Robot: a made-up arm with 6 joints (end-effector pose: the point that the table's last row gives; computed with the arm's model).
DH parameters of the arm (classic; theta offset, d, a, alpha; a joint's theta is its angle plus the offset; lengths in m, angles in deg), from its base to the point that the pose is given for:
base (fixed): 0 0.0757 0.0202 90
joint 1: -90 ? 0.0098 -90
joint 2: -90 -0.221 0.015 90
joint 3: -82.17 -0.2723 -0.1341 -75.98
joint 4: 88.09 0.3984 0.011 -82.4
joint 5: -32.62 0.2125 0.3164 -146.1
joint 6: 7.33 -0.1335 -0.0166 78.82
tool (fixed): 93.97 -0.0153 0 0
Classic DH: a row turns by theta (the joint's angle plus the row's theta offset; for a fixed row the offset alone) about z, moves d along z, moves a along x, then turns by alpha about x.
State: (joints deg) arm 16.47 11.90 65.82 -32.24 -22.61 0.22
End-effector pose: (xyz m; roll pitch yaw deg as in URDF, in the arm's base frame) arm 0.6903 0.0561 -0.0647 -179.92 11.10 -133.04
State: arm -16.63 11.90 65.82 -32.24 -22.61 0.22
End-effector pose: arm 0.5049 0.0561 -0.4079 156.01 -11.80 -132.89
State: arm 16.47 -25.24 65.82 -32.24 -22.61 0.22
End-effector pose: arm 0.6937 -0.1594 -0.0760 -153.40 -12.81 -144.33
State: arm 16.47 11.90 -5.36 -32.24 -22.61 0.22
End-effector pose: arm 0.2697 -0.7552 -0.3673 158.89 1.29 156.87
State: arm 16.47 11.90 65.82 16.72 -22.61 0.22
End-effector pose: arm 0.6130 0.1483 0.1509 167.07 53.61 -118.01
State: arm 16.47 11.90 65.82 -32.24 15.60 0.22
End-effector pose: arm 0.6410 0.0420 -0.2612 143.58 1.70 -145.13
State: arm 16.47 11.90 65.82 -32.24 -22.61 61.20
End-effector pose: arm 0.6923 0.0653 -0.0853 -122.25 20.04 -141.31
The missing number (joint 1, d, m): 0.0693
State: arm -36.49 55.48 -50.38 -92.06 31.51 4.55
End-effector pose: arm -0.8898 0.0966 0.1195 -91.07 -13.55 -20.03
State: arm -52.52 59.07 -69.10 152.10 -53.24 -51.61
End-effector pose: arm -0.7136 -0.1869 0.6606 -121.68 62.48 -134.14
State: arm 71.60 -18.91 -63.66 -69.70 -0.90 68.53
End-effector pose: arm 0.0494 -0.6314 -0.7899 173.98 -30.48 91.59
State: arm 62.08 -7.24 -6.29 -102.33 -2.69 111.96
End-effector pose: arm 0.0757 -0.8321 -0.3695 -86.41 -3.18 113.57
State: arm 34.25 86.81 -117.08 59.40 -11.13 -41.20
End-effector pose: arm -0.6825 -0.1172 -0.6498 95.31 -11.75 84.24
